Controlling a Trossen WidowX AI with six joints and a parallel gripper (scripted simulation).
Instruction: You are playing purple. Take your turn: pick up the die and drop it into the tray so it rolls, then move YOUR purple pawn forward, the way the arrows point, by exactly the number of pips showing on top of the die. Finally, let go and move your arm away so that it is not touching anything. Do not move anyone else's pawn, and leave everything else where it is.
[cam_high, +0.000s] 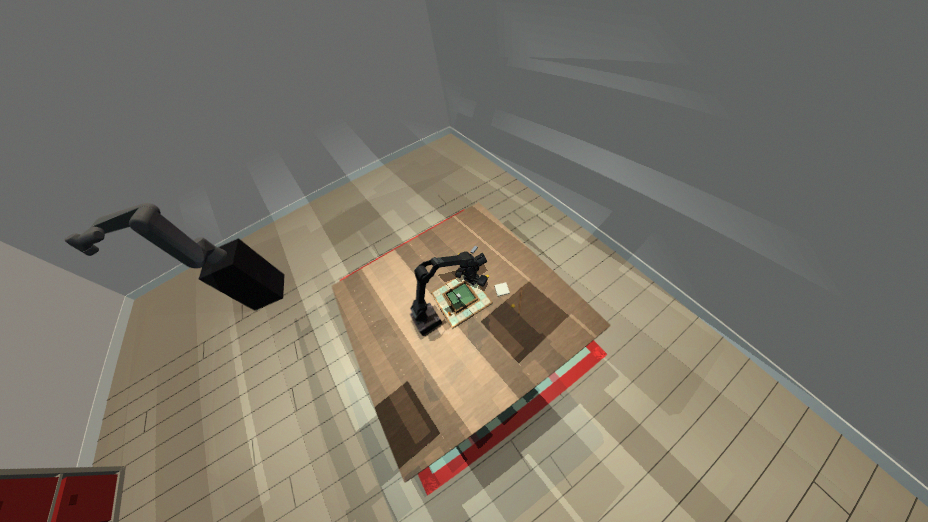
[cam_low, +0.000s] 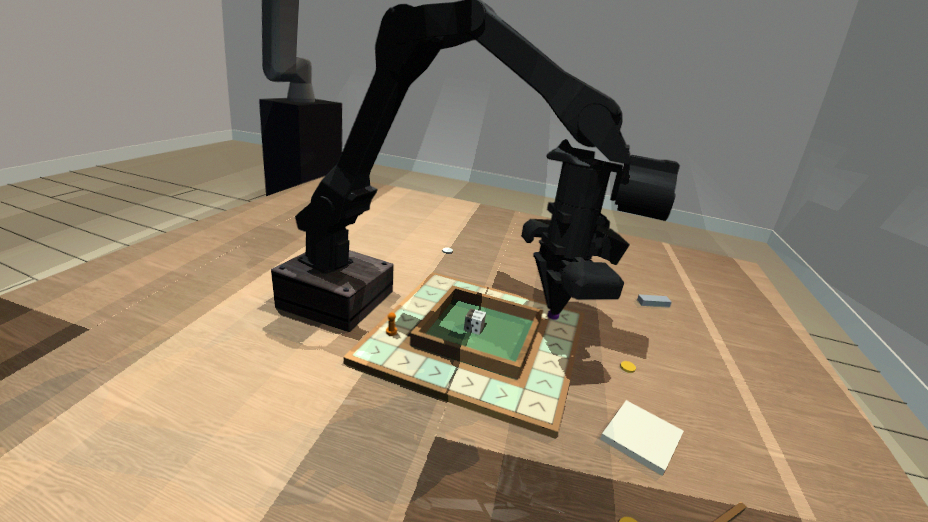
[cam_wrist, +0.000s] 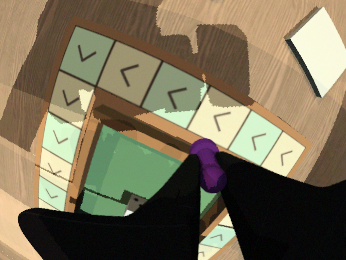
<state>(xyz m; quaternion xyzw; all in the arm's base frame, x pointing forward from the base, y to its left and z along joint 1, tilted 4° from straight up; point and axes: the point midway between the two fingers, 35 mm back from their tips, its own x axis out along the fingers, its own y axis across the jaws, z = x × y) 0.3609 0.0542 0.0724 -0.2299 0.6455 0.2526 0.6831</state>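
Right now my gripper tip is 100 mm past the green tray, 80 mm above it and 10 mm to the left of it. Also, from my gripper tip: white flat block: 160 mm ahead, 80 mm to the right, 80 mm below; purple pawn: 10 mm above; white die: 110 mm behind, 60 mm below, 10 mm to the right.
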